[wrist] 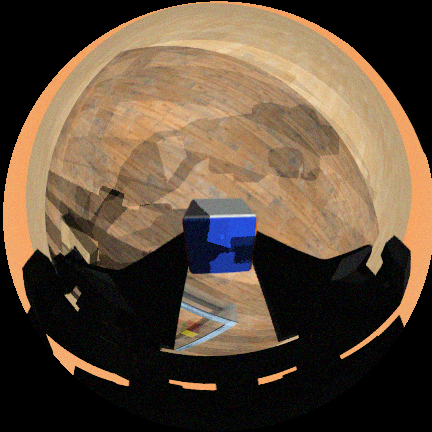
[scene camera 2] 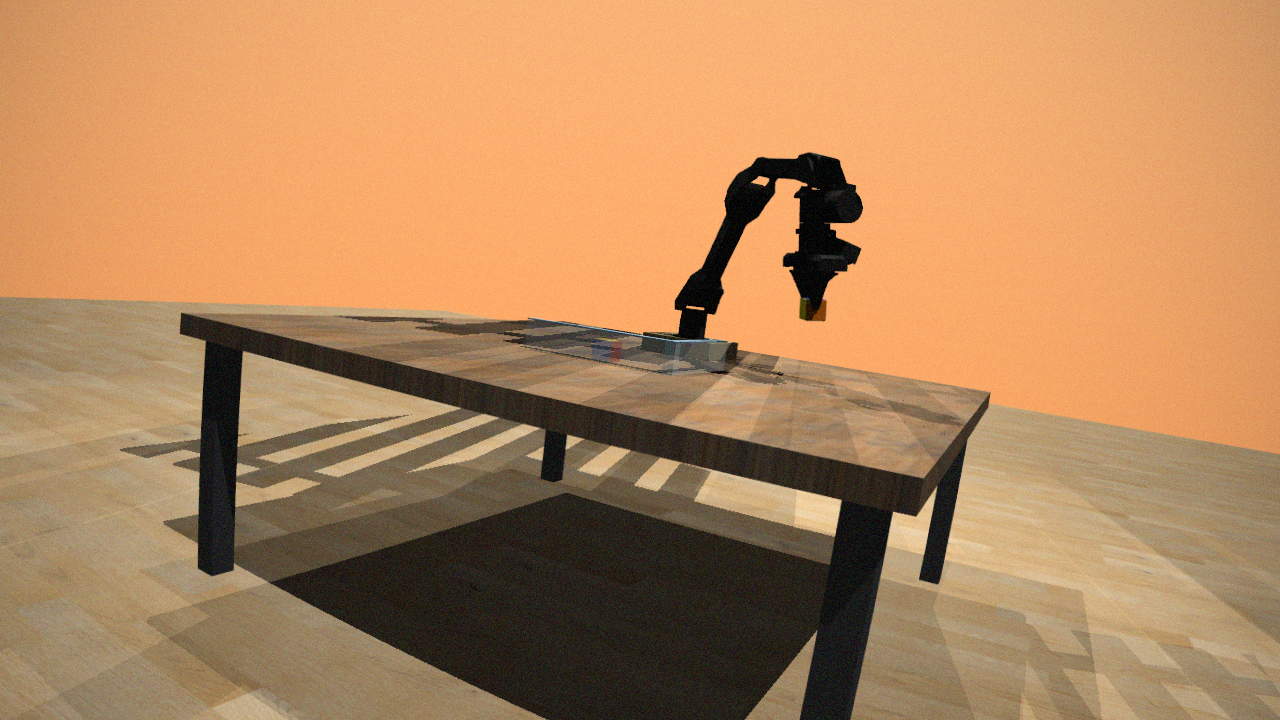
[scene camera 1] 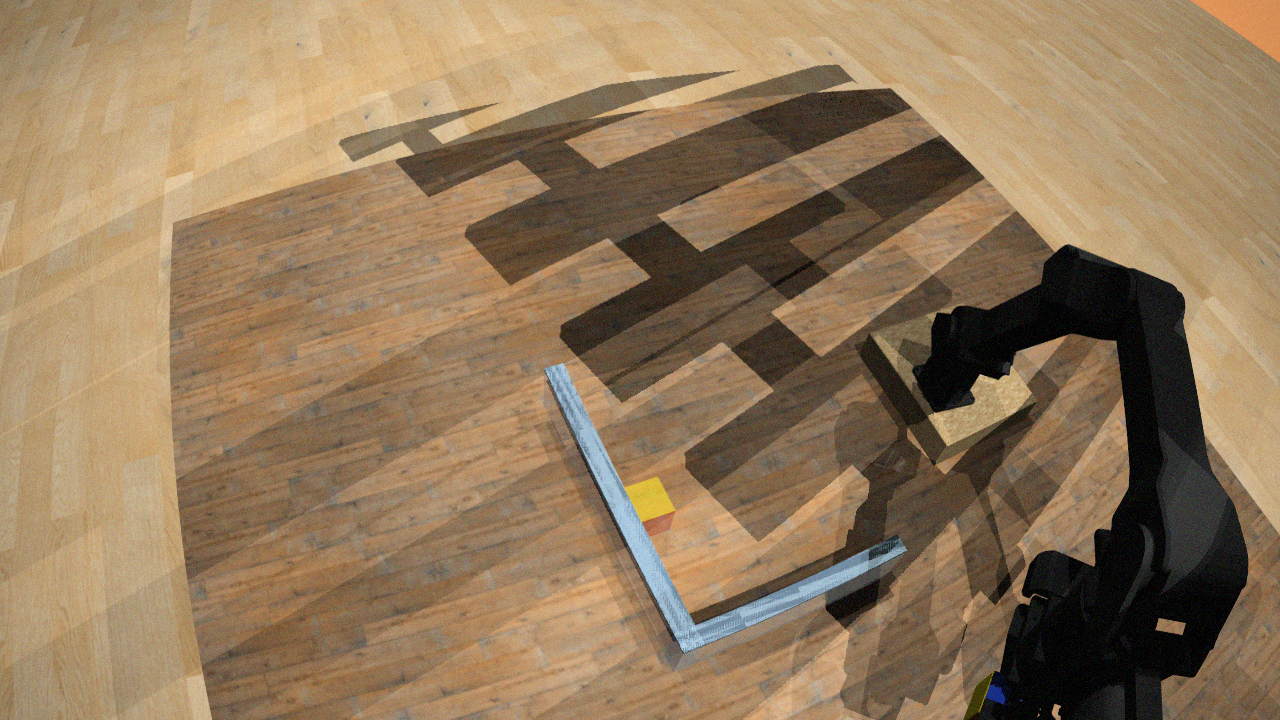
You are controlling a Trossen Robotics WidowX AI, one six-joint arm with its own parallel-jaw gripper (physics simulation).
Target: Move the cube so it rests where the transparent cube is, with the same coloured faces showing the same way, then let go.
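Frame: origin at the arm's base, x ahead, y left, z up, level; metres.
Seen in the pictures: gripper, between the fingertips: [wrist: 218, 236] [scene camera 2: 811, 309] [scene camera 1: 995, 705]; arm's base, origin of its link: [wrist: 79, 259] [scene camera 2: 691, 338] [scene camera 1: 943, 386].
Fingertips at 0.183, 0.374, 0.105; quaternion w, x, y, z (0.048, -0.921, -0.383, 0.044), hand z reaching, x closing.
Pixels of each thing's middle, then the offset from my fingertips to it, as dx, dy, dz. Level surfaces: height alone.
- solid cube, middle of its body: [wrist: 218, 233] [scene camera 1: 997, 706] [scene camera 2: 812, 309] -0.002, +0.002, +0.000
- transparent cube, middle of its body: [scene camera 1: 644, 510] [wrist: 189, 328] +0.191, -0.312, -0.127
- wooden table, height of its surface: dz -0.147
My gripper [scene camera 2: 812, 302] [wrist: 218, 236] is shut on the solid cube [scene camera 1: 996, 692] [scene camera 2: 807, 313] [wrist: 220, 250], high above the table. In the wrist view the cube shows a blue face toward the camera and a grey-white face at its far side; scene camera 1 shows yellow and blue, and scene camera 2 shows yellow and orange. The transparent cube [scene camera 1: 649, 501] [scene camera 2: 609, 349] [wrist: 190, 332] rests on the table, apart from my gripper, with yellow on top. A red-orange side shows in scene camera 1; red and blue sides show faintly in scene camera 2.
A see-through wall with a pale blue top [scene camera 1: 595, 464] [wrist: 211, 336] forms an L around two sides of the transparent cube, close beside it. The arm's base stands on a tan block [scene camera 1: 987, 420]. The wooden table [scene camera 1: 358, 358] [scene camera 2: 501, 362] carries broad shadows.
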